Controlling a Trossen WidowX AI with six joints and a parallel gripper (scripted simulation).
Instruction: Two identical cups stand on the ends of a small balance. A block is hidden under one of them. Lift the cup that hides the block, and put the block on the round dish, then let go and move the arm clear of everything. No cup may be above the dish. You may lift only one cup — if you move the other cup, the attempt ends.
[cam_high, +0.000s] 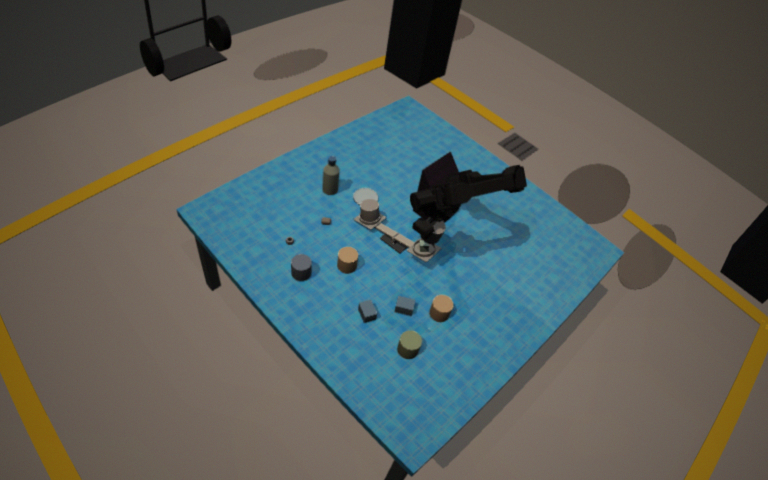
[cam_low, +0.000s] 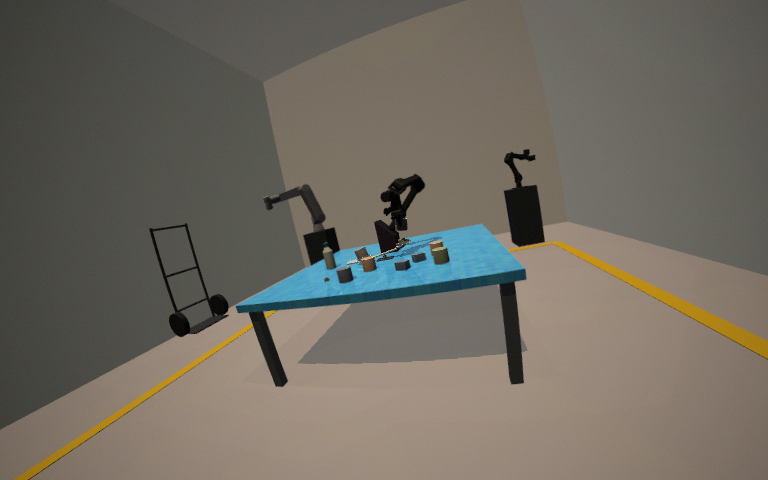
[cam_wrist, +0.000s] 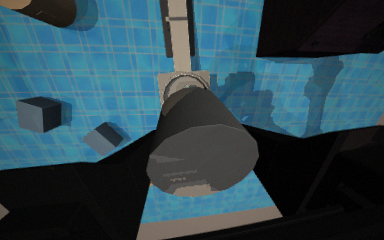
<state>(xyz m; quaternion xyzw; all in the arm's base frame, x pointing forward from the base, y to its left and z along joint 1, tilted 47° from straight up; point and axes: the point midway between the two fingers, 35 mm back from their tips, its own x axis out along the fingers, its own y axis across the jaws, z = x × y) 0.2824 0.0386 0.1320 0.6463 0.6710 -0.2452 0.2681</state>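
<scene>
My gripper tip is now 2 cm to the right of the grey cup and 1 cm below it. Round my gripper tip: small pale green block: 8 cm below, 1 cm to the right; then olive cylinder: 29 cm ahead, 21 cm to the left, 13 cm below; then small balance: 15 cm below, 14 cm to the right, 1 cm ahead.
</scene>
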